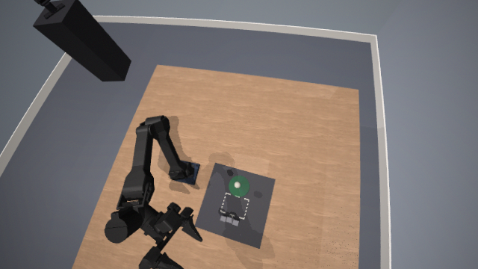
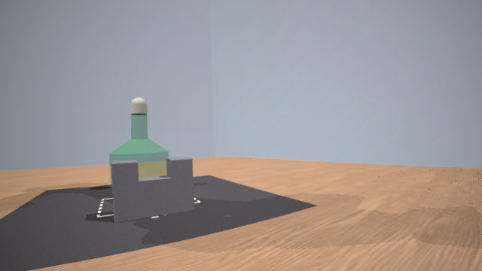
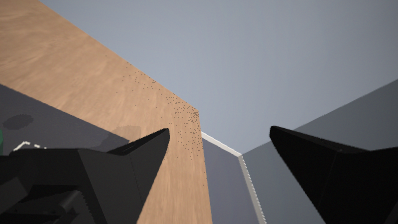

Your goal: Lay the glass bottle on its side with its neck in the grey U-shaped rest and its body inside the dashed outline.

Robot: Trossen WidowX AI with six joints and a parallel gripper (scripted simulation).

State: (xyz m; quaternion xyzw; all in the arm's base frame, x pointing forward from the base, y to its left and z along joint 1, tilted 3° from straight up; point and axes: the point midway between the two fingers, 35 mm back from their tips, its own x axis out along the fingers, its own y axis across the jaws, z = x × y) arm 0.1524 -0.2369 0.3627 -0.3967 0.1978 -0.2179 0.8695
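The green glass bottle lies 27 cm below my gripper tip, 21 cm to the left of it and 9 cm ahead of it. From my gripper tip the other things lie so: dark mat (36 cm below, 13 cm to the left, 7 cm ahead).
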